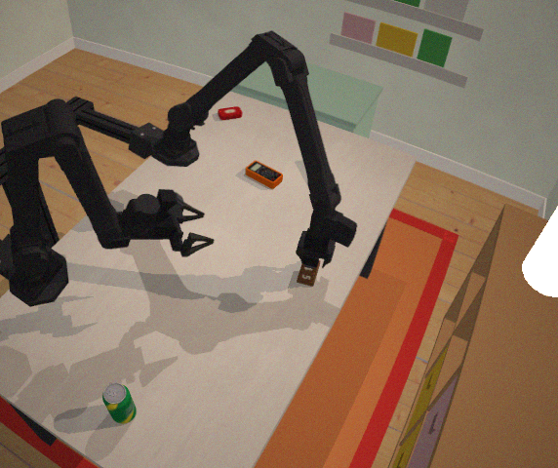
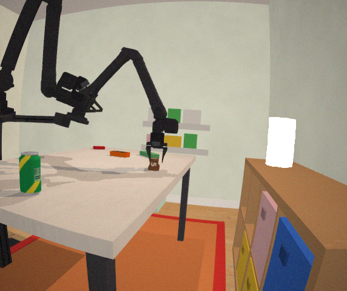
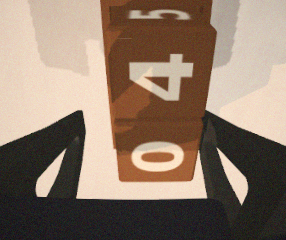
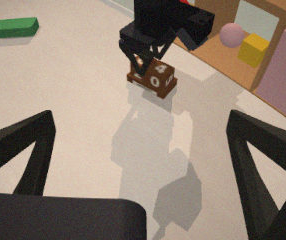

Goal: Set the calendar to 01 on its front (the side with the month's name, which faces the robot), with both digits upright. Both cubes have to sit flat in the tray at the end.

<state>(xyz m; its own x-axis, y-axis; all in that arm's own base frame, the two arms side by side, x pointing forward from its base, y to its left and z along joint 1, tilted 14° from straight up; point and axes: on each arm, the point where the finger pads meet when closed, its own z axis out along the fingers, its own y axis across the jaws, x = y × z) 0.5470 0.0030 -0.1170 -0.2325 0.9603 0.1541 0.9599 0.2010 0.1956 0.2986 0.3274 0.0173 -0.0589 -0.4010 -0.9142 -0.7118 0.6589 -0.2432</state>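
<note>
Right now my left hand is 1 cm to the right of the brown number cube, 1 cm past it and 1 cm above it. The rest, counted from my left hand: red item 67 cm behind, 59 cm to the left, 2 cm below; brown tray 3 cm below, 1 cm to the right, 1 cm behind; orange multimeter 34 cm behind, 30 cm to the left, 2 cm below.
</note>
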